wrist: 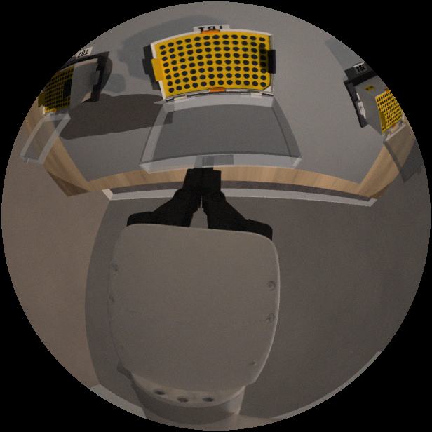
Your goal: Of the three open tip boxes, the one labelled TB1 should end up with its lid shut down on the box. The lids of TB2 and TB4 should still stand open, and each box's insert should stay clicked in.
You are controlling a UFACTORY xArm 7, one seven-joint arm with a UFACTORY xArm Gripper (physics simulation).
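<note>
TB1 stands at the top centre, with its yellow insert seated in it. Its clear lid stands open on the near side. My gripper is shut and empty; its fingertips show dimly through the clear near edge of that lid, at about its middle. Whether they touch it I cannot tell. TB2 is at the left, with its yellow insert in place and its clear lid open. TB4 is at the right, with its yellow insert in place and its lid open, partly cut off by the view's edge.
The boxes stand on a grey table top with a wooden front edge. The gripper reaches in over that edge. A dark shadow lies between TB2 and the TB1 lid. The grey floor shows below.
</note>
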